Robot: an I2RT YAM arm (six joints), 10 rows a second.
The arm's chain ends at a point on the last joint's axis. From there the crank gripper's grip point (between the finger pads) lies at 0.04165 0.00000 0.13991 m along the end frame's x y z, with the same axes.
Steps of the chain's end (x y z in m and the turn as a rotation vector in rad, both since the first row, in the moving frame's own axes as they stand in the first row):
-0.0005, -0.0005, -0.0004, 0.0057, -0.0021, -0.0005
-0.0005, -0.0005, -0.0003, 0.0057, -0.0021, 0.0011
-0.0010, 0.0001, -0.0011, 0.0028, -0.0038, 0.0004
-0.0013, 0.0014, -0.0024, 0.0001, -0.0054, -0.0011
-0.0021, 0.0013, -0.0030, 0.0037, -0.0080, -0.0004
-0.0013, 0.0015, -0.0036, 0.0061, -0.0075, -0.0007
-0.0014, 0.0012, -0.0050, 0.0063, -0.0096, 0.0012
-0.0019, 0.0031, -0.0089, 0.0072, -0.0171, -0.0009
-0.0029, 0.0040, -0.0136, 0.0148, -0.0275, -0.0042
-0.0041, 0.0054, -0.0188, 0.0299, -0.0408, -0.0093
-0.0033, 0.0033, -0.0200, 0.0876, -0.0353, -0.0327
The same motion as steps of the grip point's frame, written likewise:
-0.0008, -0.0013, -0.0003, 0.0057, -0.0021, -0.0005
-0.0008, -0.0013, -0.0002, 0.0057, -0.0021, 0.0011
-0.0015, -0.0003, -0.0009, 0.0028, -0.0038, 0.0004
-0.0021, 0.0013, -0.0022, 0.0001, -0.0054, -0.0011
-0.0032, 0.0008, -0.0027, 0.0037, -0.0080, -0.0004
-0.0024, 0.0006, -0.0033, 0.0061, -0.0075, -0.0007
-0.0027, 0.0004, -0.0046, 0.0063, -0.0096, 0.0012
-0.0043, 0.0021, -0.0082, 0.0072, -0.0171, -0.0009
-0.0068, 0.0018, -0.0125, 0.0148, -0.0275, -0.0042
-0.0099, 0.0008, -0.0173, 0.0299, -0.0408, -0.0093
-0.0085, -0.0103, -0.0192, 0.0876, -0.0353, -0.0327

